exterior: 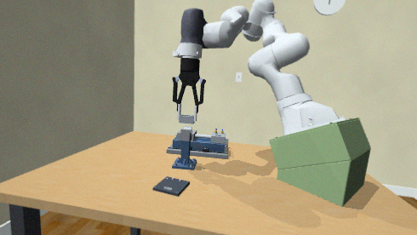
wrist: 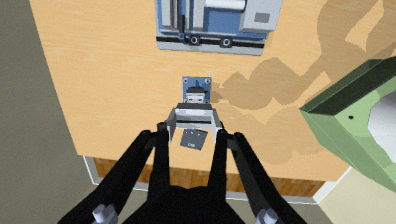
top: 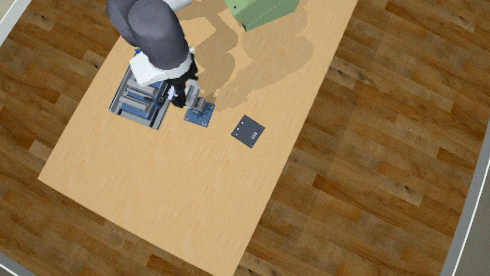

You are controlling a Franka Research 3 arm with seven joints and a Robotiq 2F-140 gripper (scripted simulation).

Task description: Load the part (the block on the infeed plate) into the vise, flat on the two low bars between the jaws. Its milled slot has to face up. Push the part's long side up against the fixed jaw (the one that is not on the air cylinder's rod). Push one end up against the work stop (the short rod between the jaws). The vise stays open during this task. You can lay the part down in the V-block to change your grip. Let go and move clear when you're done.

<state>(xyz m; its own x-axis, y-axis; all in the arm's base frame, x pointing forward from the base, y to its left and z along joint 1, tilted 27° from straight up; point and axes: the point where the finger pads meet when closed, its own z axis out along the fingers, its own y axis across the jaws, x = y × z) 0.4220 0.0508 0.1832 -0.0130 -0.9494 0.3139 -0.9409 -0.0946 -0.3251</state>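
Now: hand 30 mm short of the dark work stop rod, 160 mm to the left of it and 130 mm above it. Also, from my hand: grey part 20 mm below; vise 40 mm behind, 210 mm to the right, 180 mm below; grey air cylinder 140 mm behind, 200 mm to the right, 150 mm below.
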